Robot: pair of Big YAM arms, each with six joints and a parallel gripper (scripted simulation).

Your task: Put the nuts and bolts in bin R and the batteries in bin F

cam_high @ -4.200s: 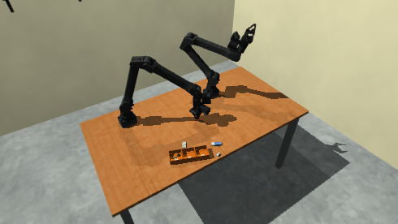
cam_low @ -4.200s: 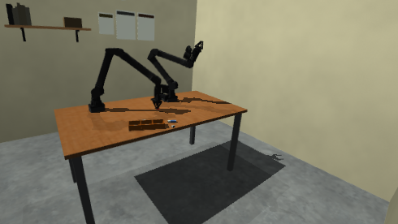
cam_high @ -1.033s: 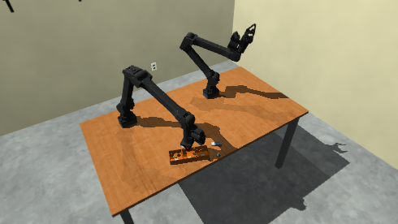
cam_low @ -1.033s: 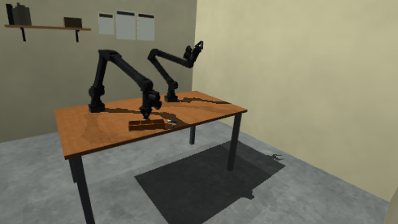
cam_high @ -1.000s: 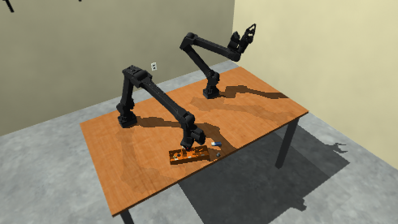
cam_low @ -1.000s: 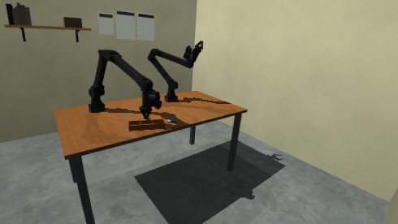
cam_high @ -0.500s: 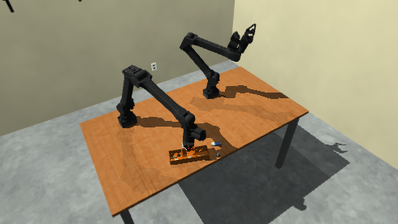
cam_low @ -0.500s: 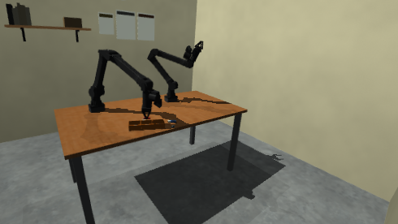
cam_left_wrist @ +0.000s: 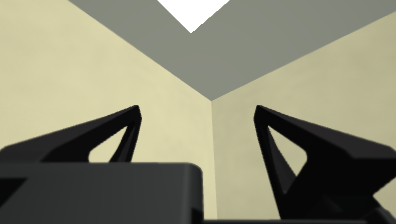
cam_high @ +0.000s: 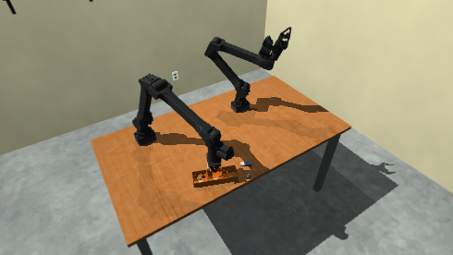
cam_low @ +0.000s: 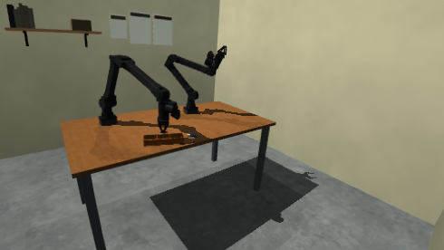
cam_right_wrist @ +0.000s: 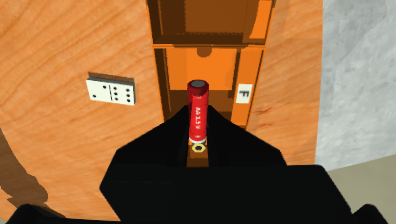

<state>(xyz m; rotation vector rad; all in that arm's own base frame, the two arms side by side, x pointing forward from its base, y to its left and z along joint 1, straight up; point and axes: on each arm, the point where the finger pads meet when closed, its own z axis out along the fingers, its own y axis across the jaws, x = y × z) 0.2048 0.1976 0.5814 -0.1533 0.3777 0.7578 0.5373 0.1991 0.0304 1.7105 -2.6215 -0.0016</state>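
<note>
My right gripper is now 10 mm short of the orange bin unit and 50 mm above it. The rest, counted from my right hand: brass nut (30 mm behind, 90 mm to the right, 60 mm below); then dark nut (30 mm behind, 60 mm to the right, 60 mm below); then red battery (right at my right hand).
</note>
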